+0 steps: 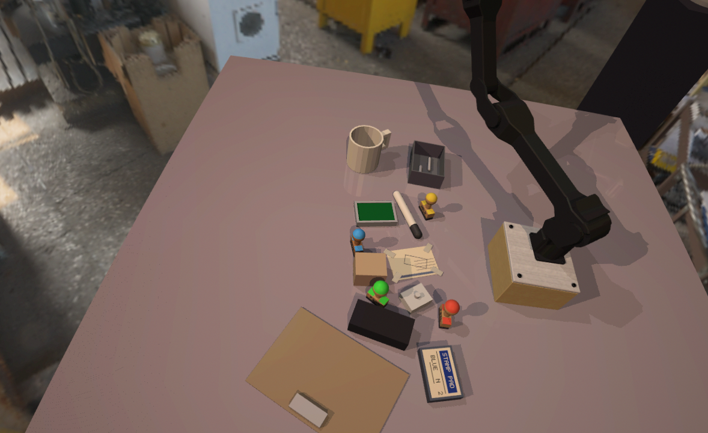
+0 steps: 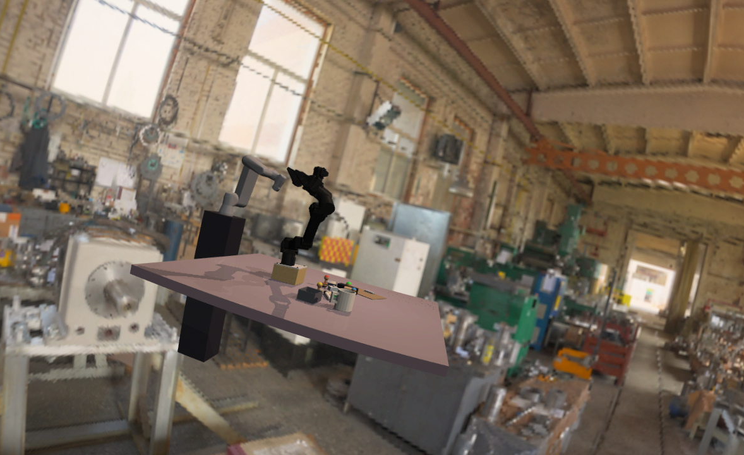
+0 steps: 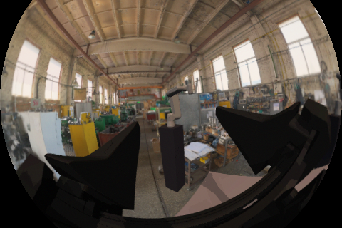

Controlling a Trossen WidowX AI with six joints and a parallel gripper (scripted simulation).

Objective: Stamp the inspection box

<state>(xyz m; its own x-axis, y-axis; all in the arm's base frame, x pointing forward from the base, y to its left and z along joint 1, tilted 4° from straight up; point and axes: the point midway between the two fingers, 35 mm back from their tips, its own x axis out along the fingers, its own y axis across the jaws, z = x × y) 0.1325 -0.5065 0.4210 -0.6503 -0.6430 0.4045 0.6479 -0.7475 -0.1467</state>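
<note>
Right now my gripper tip is 63 cm to the right of the green-knobbed PASS stamp, 51 cm above it and 25 cm short of it. From my gripper tip the other things lie so: cream mug 50 cm below, 28 cm ahead, 25 cm to the left; yellow-knobbed stamp 51 cm below, 40 cm to the left, 14 cm ahead; grey bin 52 cm below, 26 cm to the left, 14 cm ahead.
</note>
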